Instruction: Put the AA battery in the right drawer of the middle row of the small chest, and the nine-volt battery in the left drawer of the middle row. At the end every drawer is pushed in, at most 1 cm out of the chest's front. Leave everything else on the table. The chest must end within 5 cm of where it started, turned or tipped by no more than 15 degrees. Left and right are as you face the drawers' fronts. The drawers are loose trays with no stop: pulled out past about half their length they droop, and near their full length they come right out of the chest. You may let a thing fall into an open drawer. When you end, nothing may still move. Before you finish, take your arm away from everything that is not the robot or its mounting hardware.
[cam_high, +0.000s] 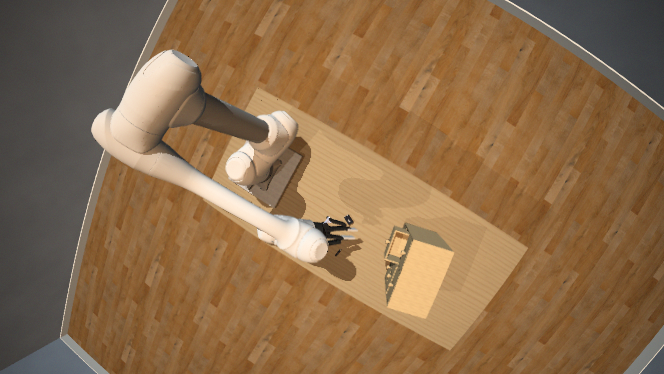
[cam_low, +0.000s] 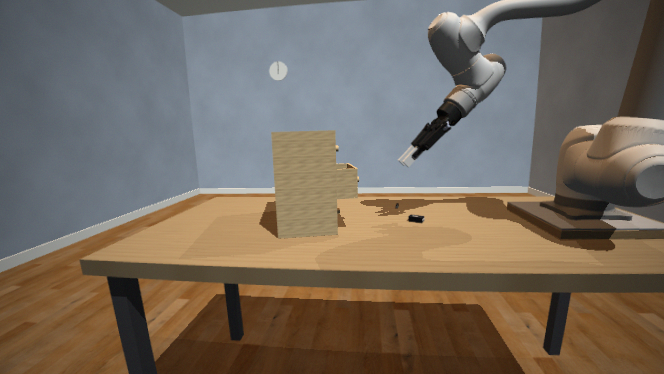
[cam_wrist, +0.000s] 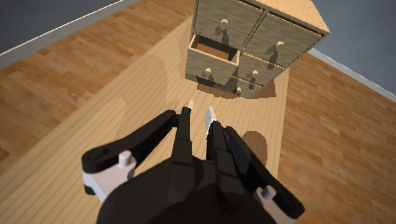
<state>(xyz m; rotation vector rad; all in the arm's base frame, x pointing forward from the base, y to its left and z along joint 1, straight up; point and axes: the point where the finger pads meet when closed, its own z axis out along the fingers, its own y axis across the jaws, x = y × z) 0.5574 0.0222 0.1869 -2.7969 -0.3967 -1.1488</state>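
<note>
My gripper is now 21 cm above the black nine-volt battery, 3 cm past it and 1 cm to the right of it. From my hand the other things lie so: black AA battery (21 cm below, 18 cm to the right, 2 cm ahead); then orange AA battery (34 cm ahead, 10 cm below, 4 cm to the right).
</note>
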